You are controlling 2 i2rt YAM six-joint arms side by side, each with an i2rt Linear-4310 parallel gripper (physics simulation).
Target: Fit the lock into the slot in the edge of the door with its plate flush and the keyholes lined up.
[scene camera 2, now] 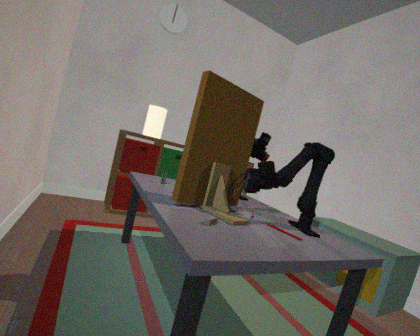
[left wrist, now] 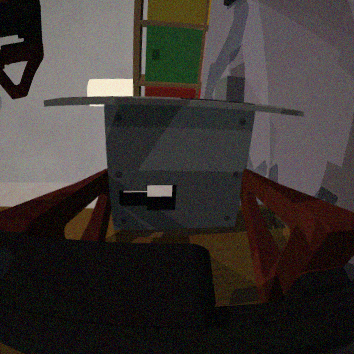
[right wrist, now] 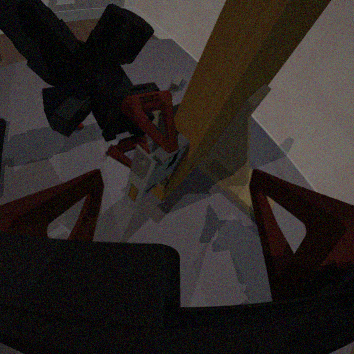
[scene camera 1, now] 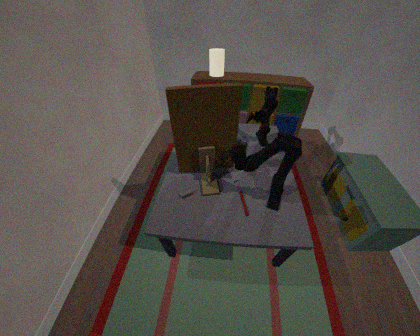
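Pixels of known places: left gripper, fingertip midpoint: (scene camera 2: pixel 244 179) (left wrist: pixel 176 176) (right wrist: pixel 160 166) (scene camera 1: pixel 239 148); right gripper, fingertip midpoint: (scene camera 2: pixel 253 158) (left wrist: pixel 8 58) (right wrist: pixel 176 176) (scene camera 1: pixel 251 127); left arm's base, link origin: (scene camera 2: pixel 302 229) (scene camera 1: pixel 275 196); right arm's base, link origin: (scene camera 1: pixel 262 139).
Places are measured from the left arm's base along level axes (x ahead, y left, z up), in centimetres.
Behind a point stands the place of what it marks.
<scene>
The lock (left wrist: pixel 176 145) {y -17.0, x 28.4, z 16.5 cm} (right wrist: pixel 164 172) {y -17.1, x 31.5, z 15.2 cm} has a blue-grey case with a dark keyhole cutout and a long grey plate, seen edge-on in the left wrist view. My left gripper (left wrist: pixel 176 176) {y -16.7, x 30.8, z 16.2 cm} is shut on the lock's case. The wooden door (scene camera 1: pixel 205 125) {y -2.5, x 48.4, z 36.5 cm} (scene camera 2: pixel 220 140) {y -0.6, x 51.4, z 32.0 cm} (right wrist: pixel 225 75) {y -15.5, x 34.0, z 30.2 cm} stands upright; the lock is beside its edge, with the case's broad side showing. The slot is hidden, so keyhole alignment cannot be told. My right gripper (right wrist: pixel 176 176) {y -24.4, x 26.4, z 28.8 cm} is open and empty, away from the lock, raised beyond the left gripper in scene camera 1.
A wooden stand (scene camera 1: pixel 210 190) {y 13.0, x 38.4, z 1.8 cm} (scene camera 2: pixel 240 219) {y 13.0, x 37.3, z 1.8 cm} supports the door on the grey table (scene camera 1: pixel 190 225) {y 38.3, x 38.7, z 0.0 cm} (scene camera 2: pixel 280 255) {y 40.0, x 30.8, z 0.0 cm}. A red rod (scene camera 1: pixel 244 204) {y 13.5, x 16.1, z 0.6 cm} (scene camera 2: pixel 285 232) {y 13.9, x 16.6, z 0.4 cm} and a small grey block (scene camera 1: pixel 187 192) {y 20.6, x 50.4, z 2.2 cm} (scene camera 2: pixel 208 221) {y 24.3, x 52.3, z 1.5 cm} lie on the table. A shelf with coloured bins and a lit lamp (scene camera 1: pixel 216 62) (scene camera 2: pixel 155 121) are behind.
</scene>
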